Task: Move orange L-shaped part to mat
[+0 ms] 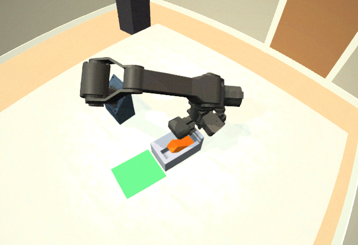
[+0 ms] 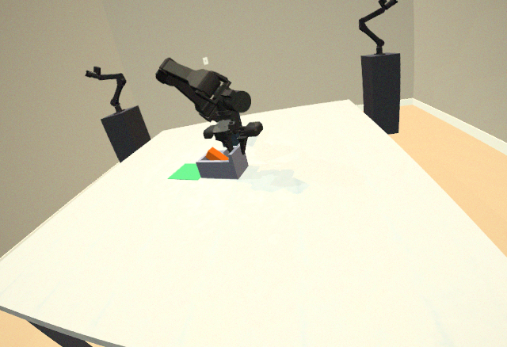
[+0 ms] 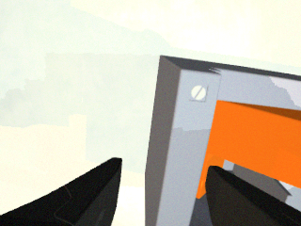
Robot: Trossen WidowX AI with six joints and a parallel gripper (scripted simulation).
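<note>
My gripper tip is 10 mm past the orange L-shaped part, 50 mm to the left of it and 30 mm above it. Also, from my gripper tip: green mat (60 mm behind, 220 mm to the right, 80 mm below).
</note>
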